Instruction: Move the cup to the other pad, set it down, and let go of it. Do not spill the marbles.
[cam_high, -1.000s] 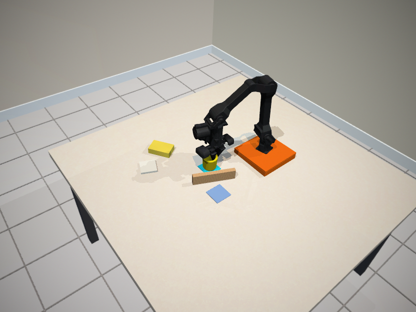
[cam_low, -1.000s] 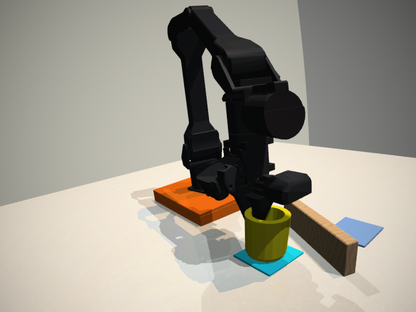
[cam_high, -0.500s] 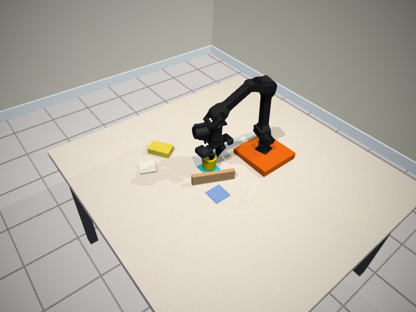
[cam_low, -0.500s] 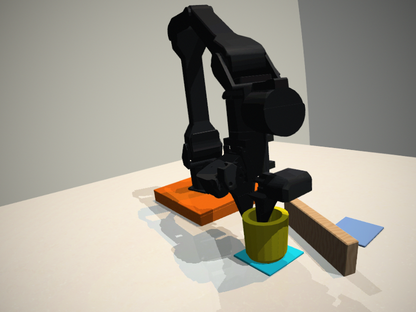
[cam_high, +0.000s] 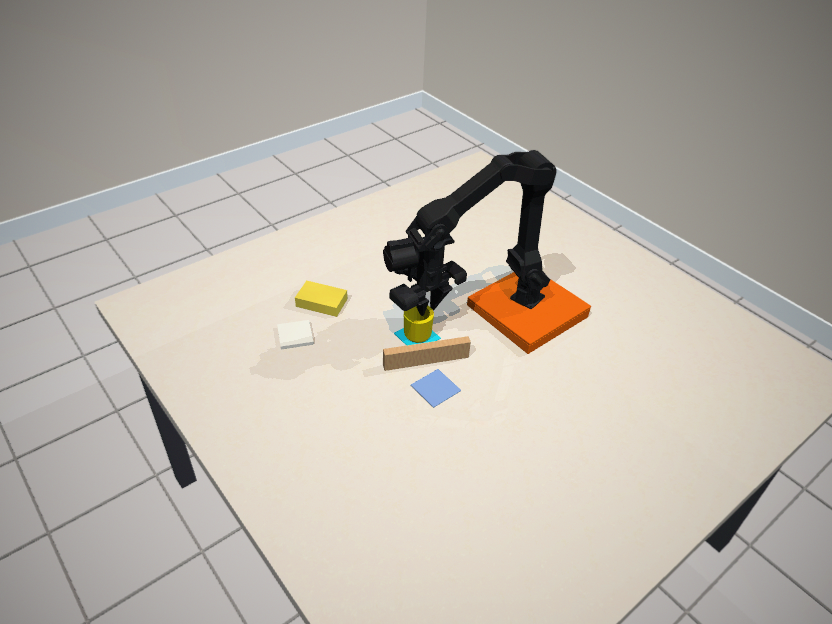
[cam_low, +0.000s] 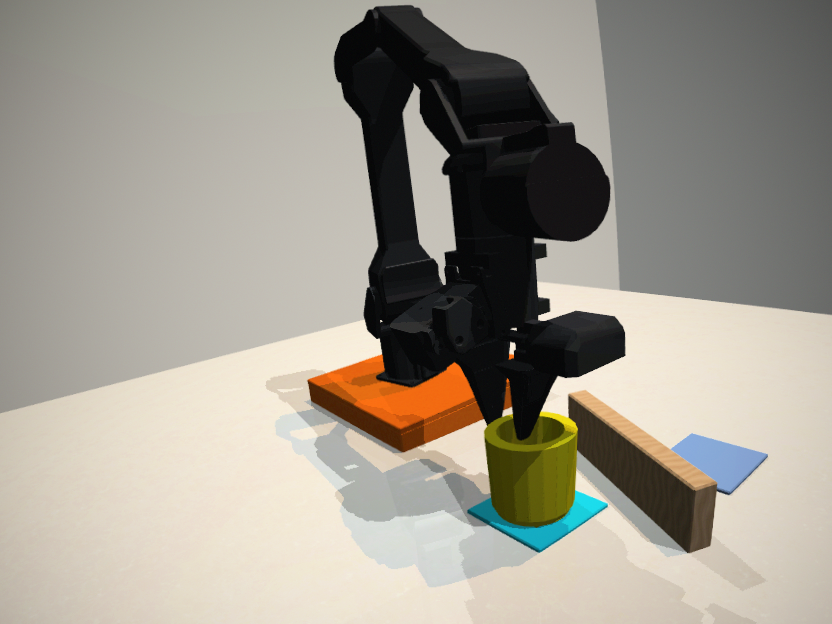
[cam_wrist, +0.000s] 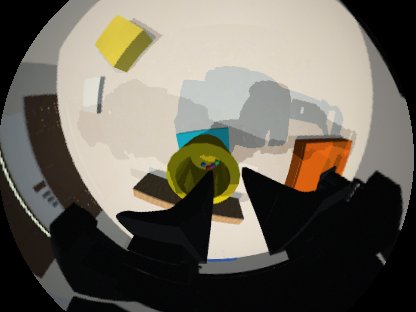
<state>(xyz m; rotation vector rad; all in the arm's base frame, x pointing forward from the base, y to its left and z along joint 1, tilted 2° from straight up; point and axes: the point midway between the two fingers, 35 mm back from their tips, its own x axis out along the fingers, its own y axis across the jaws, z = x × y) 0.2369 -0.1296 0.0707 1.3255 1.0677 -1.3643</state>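
The yellow cup lies 20 mm ahead of my gripper tip, 10 mm to the right of it and 30 mm below it. From my gripper tip the other things lie so: cyan pad: 30 mm ahead, 70 mm below; pale blue pad: 130 mm ahead, 130 mm to the left, 70 mm below; wooden bar: 80 mm ahead, 60 mm to the left, 50 mm below.
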